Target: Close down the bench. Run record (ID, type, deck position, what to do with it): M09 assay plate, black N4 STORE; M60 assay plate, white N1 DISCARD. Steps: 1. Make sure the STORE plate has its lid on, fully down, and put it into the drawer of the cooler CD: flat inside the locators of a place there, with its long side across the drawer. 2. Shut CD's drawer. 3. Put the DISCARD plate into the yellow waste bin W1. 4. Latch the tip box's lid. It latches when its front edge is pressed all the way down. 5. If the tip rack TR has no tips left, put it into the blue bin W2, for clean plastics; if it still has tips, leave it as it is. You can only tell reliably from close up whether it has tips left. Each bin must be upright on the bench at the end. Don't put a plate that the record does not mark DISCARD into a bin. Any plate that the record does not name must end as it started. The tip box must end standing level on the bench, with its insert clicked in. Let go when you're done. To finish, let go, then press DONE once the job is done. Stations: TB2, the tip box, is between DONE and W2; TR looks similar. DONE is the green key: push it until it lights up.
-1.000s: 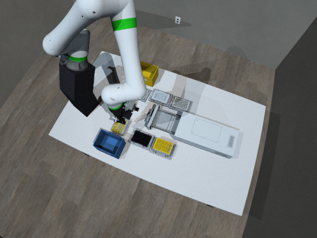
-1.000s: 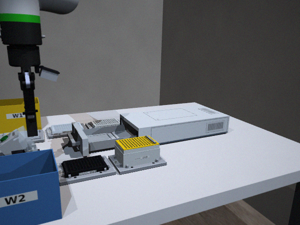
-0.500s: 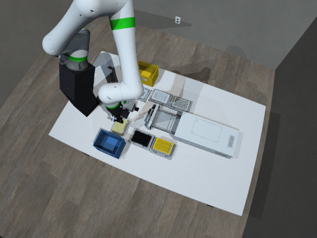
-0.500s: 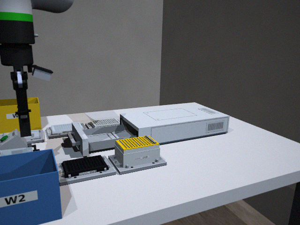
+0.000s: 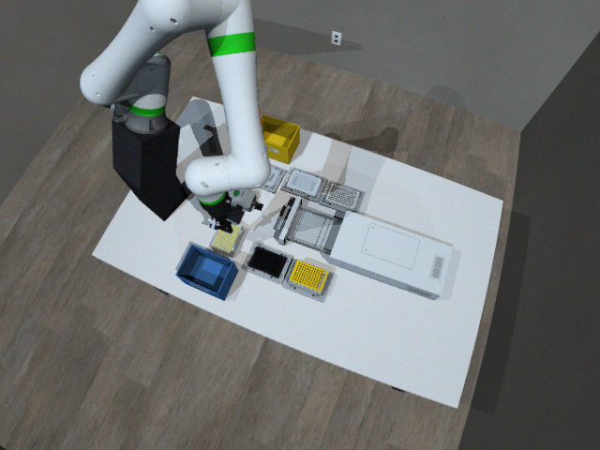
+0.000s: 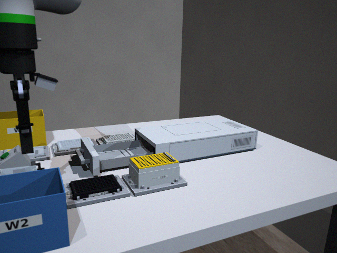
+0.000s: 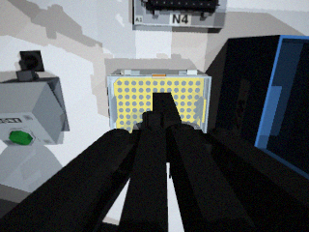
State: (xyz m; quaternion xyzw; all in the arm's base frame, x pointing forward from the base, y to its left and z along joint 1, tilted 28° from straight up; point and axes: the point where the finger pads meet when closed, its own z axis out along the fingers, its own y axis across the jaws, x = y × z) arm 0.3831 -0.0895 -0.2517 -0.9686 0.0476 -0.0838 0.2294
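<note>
Right now the yellow insert is 2 cm behind my hand and 11 cm below it. From my hand the other things lie so: green done key: 5 cm behind, 18 cm to the left, 10 cm below; then blue bin W2: 4 cm behind, 16 cm to the right, 12 cm below; then black plate: 15 cm ahead, 4 cm to the right, 14 cm below.
</note>
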